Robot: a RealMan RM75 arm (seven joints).
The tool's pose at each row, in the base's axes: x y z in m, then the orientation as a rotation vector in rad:
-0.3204, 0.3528, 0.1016, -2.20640, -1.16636, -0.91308
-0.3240, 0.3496, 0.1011, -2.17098, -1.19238, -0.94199
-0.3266, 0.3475, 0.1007, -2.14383, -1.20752, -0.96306
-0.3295, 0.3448, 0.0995, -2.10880, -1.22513, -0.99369
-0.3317, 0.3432, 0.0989, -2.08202, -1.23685, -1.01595
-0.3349, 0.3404, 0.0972, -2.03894, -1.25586, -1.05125
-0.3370, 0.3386, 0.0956, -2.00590, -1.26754, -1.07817
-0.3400, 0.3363, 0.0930, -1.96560, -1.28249, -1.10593
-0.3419, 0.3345, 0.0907, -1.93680, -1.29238, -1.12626
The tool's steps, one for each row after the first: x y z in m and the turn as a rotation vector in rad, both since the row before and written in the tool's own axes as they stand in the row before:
-0.0035, -0.0013, -0.0030, 0.00872, 0.02387, -0.02934
-0.0024, -0.0012, -0.0021, 0.00710, 0.01929, -0.01903
-0.0034, -0.0011, -0.0021, 0.00678, 0.02687, -0.02453
-0.0020, -0.0012, -0.0015, 0.00552, 0.02052, -0.01743
-0.0038, -0.0015, -0.0021, 0.00851, 0.03248, -0.02847
-0.0028, -0.0011, -0.0012, 0.00613, 0.02572, -0.02012
-0.0040, -0.0017, -0.0014, 0.00996, 0.02890, -0.02380
-0.0032, -0.0010, -0.0009, 0.00646, 0.02100, -0.01691

